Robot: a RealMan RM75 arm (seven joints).
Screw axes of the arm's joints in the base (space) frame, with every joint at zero. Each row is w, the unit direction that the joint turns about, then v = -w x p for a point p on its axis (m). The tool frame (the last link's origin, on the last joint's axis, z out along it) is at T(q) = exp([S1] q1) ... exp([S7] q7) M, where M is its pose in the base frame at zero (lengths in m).
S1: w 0 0 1 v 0.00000 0.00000 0.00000
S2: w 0 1 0 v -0.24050 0.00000 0.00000
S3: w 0 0 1 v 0.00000 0.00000 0.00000
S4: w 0 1 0 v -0.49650 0.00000 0.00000
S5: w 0 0 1 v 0.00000 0.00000 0.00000
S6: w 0 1 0 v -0.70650 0.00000 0.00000
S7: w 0 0 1 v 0.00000 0.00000 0.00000
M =
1 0 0 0.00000
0 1 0 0.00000
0 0 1 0.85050
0 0 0 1
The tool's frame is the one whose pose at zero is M.
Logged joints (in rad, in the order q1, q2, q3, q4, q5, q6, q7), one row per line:
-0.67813, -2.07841, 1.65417, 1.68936, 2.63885, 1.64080, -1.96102
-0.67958, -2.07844, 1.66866, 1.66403, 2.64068, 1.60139, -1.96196
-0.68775, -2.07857, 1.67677, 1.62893, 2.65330, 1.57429, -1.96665
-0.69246, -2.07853, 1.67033, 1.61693, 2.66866, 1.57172, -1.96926
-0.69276, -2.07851, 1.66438, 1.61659, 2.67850, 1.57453, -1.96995
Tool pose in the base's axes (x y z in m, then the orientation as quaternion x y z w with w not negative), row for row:
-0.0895, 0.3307, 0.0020, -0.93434, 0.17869, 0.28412, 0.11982
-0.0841, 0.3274, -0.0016, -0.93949, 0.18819, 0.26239, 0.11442
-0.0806, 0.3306, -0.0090, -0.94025, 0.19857, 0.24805, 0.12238
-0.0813, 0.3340, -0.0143, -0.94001, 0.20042, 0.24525, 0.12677
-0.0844, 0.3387, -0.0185, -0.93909, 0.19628, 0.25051, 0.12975
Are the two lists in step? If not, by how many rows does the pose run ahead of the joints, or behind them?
The pose runs 2 rows behind the joints: the pose in row i belongs to the joints in row i - 2.
